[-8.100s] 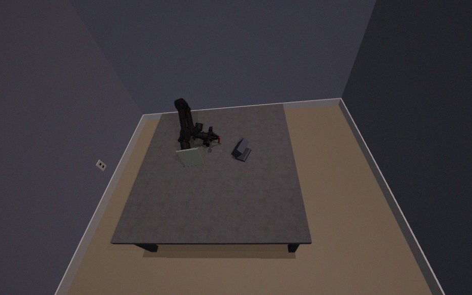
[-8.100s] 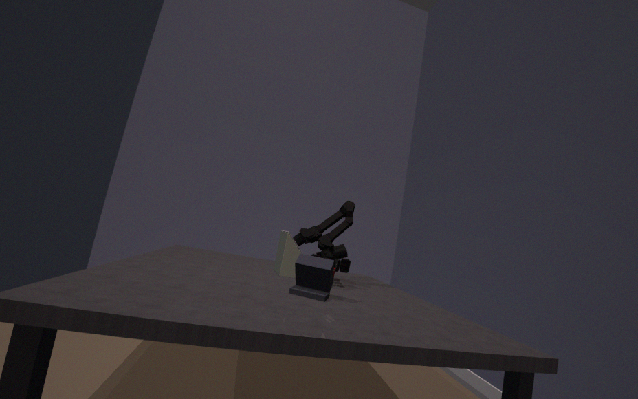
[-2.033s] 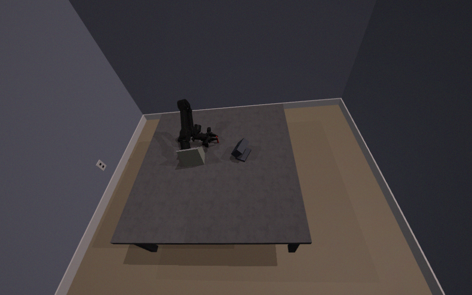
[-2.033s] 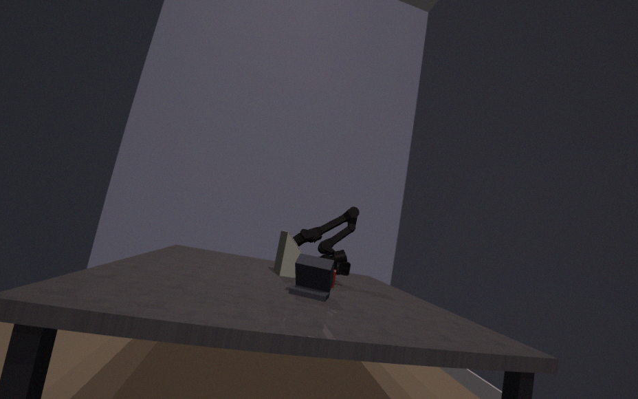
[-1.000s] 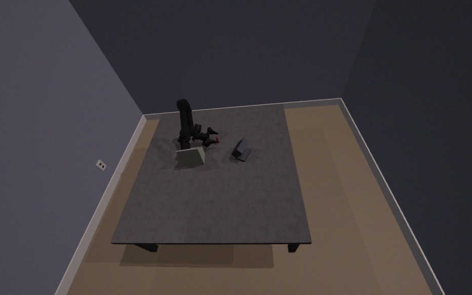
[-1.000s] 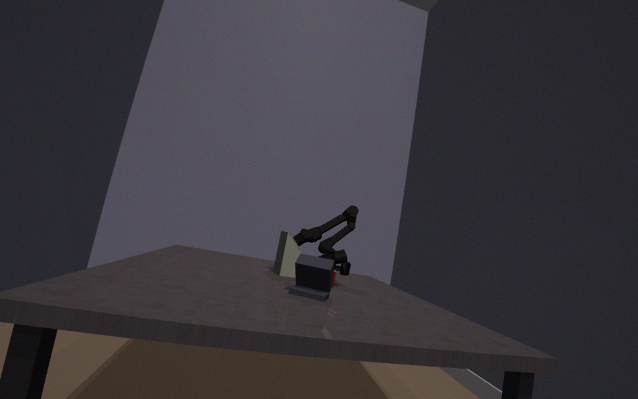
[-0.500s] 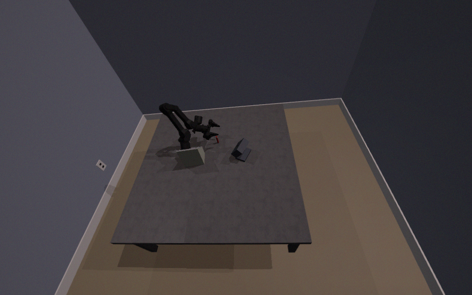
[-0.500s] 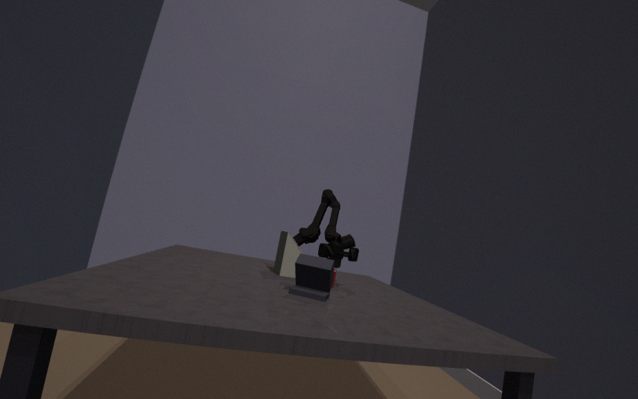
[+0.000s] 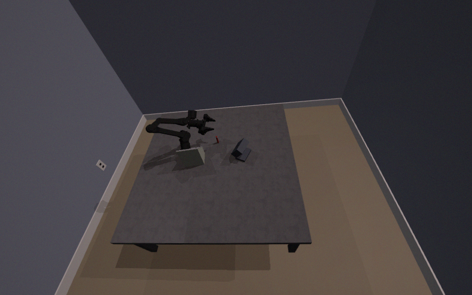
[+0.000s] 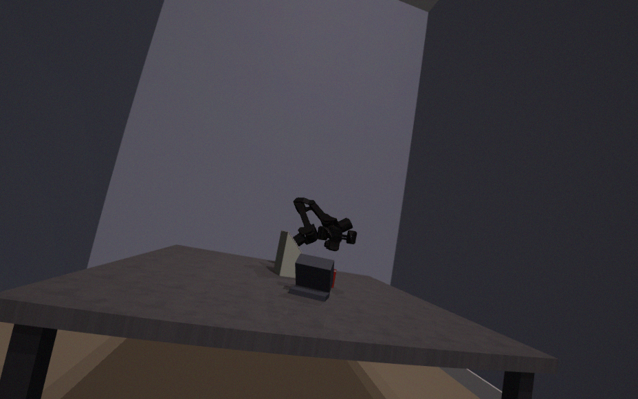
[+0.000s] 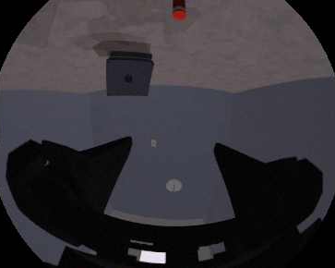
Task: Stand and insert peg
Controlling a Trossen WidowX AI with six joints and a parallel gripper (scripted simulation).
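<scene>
My gripper tip is now 160 mm above the red peg and 20 mm past it. Also, from my gripper tip: panel 190 mm ahead, 140 mm to the right, 140 mm below.
</scene>
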